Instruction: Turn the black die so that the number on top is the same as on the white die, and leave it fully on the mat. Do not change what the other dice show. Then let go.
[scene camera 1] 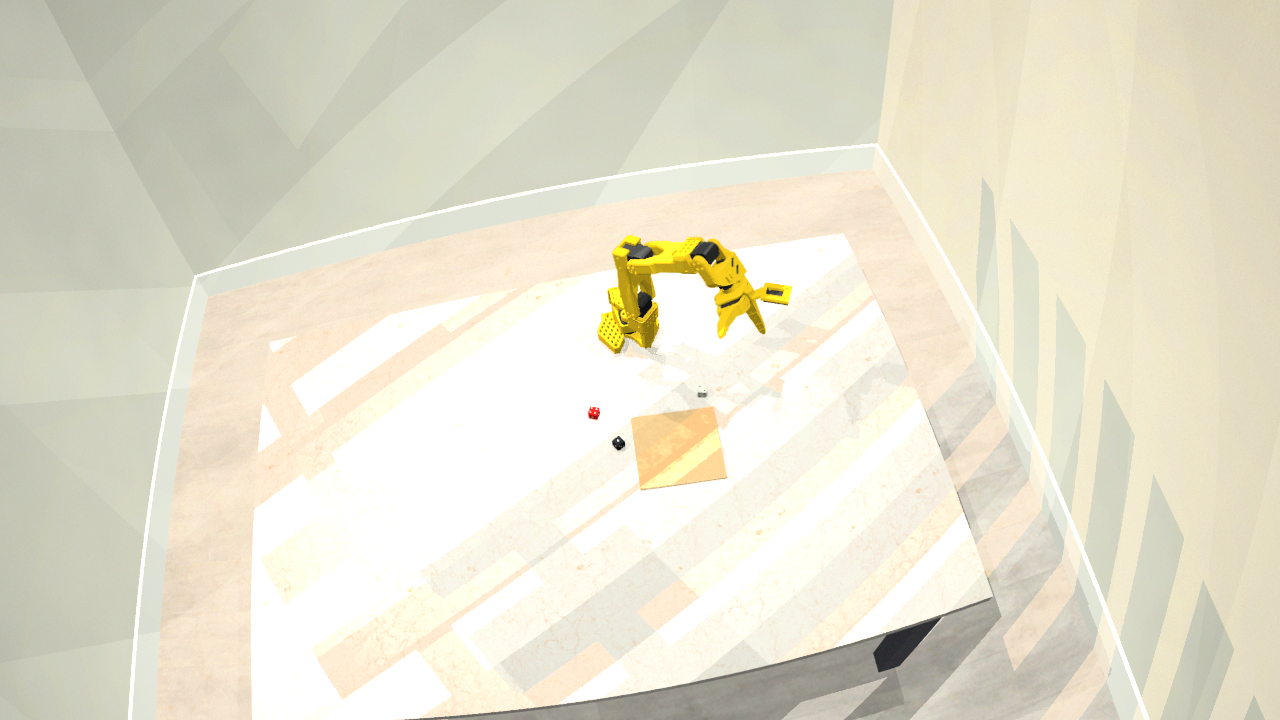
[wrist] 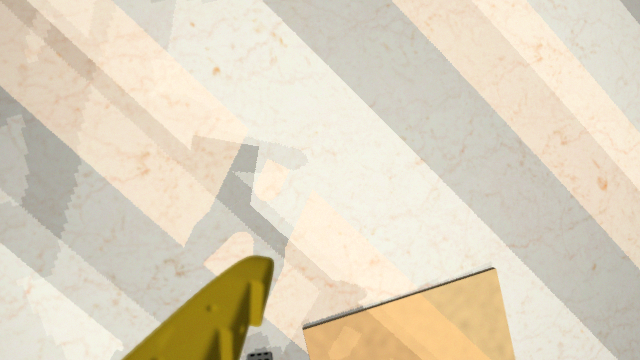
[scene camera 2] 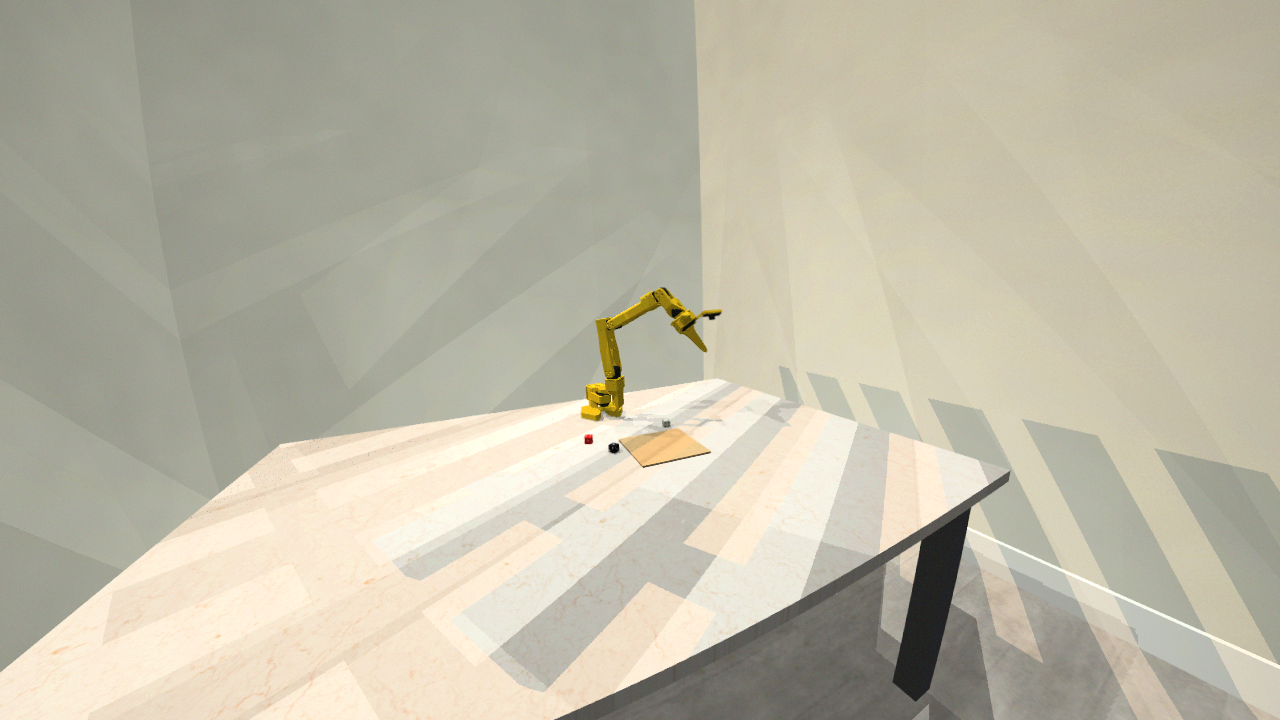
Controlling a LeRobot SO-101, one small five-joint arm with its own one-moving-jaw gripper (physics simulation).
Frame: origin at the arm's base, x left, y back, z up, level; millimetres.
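Seen in the pictures: hand, tool point: [scene camera 1: 762, 332] [wrist: 269, 283] [scene camera 2: 705, 350]; arm's base, link origin: [scene camera 1: 630, 340] [scene camera 2: 604, 416].
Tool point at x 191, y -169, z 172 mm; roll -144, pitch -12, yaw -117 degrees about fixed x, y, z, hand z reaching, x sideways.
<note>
Offsets run from my tool point to a thing's top centre. Level surfaces: height alone.
The black die {dx -248, dy -45, dz -155 mm} [scene camera 1: 618, 443] [scene camera 2: 613, 447] stands on the table, off the mat, just left of its left edge. The tan square mat {dx -154, dy -72, dz -168 mm} [scene camera 1: 666, 447] [scene camera 2: 662, 450] [wrist: 410, 330] lies flat on the table. The white die {dx -92, dy +26, dz -155 mm} [scene camera 1: 701, 392] [scene camera 2: 665, 423] stands just behind the mat's back edge; a die [wrist: 260, 356] is cut off at the wrist view's bottom edge. The numbers on top are too small to read. My gripper [scene camera 1: 742, 334] is fully open and empty, high above the table, behind and to the right of the mat. In the wrist view one notched jaw shows.
A red die {dx -278, dy +22, dz -155 mm} [scene camera 1: 593, 412] [scene camera 2: 588, 438] stands on the table, behind and left of the black die. The arm's base [scene camera 1: 631, 326] [scene camera 2: 602, 402] stands behind the dice. Light and shadow stripes cross the table {dz -172 mm} [scene camera 1: 402, 537].
</note>
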